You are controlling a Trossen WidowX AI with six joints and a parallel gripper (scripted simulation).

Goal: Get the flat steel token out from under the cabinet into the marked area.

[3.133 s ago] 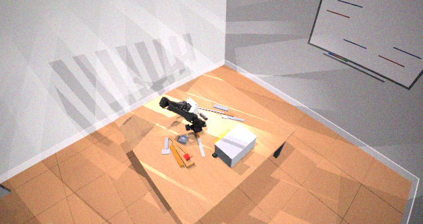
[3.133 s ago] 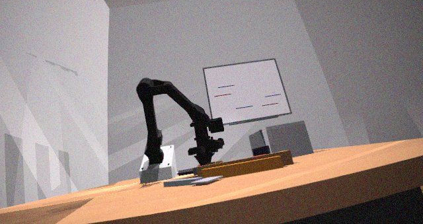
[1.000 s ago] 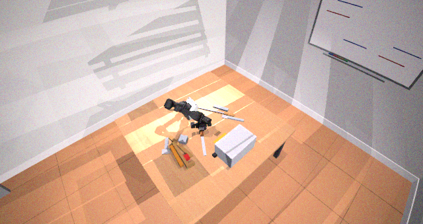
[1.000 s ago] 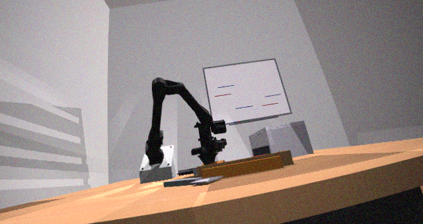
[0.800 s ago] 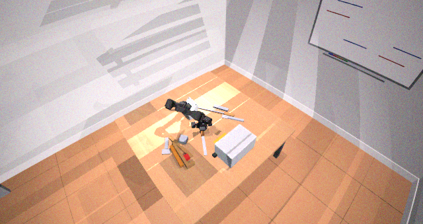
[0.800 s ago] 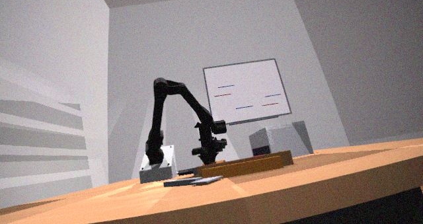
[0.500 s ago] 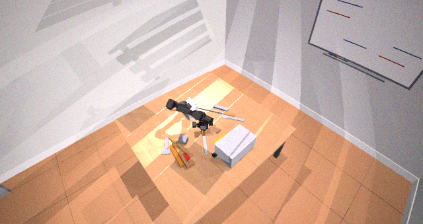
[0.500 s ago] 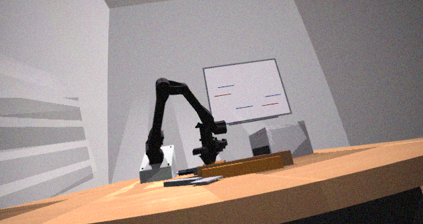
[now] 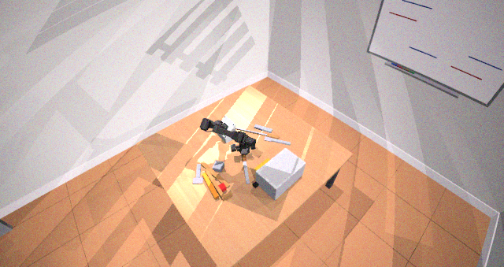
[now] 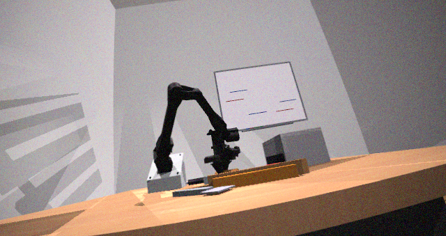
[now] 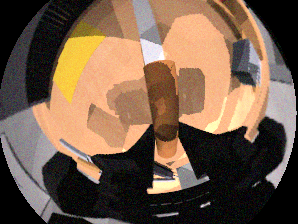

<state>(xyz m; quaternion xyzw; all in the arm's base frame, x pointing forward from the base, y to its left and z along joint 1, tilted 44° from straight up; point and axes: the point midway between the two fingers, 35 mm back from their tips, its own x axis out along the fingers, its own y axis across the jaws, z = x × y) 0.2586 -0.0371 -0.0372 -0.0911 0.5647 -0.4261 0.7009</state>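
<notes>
The grey bar is 12 cm behind my gripper tip and 30 cm to the left of it. The rest, counted from my gripper tip: thin wooden stick: 2 cm ahead, 28 cm to the right; red block: 16 cm ahead, 30 cm to the right, 1 cm above; grey block: 1 cm behind, 22 cm to the right, 1 cm above.
</notes>
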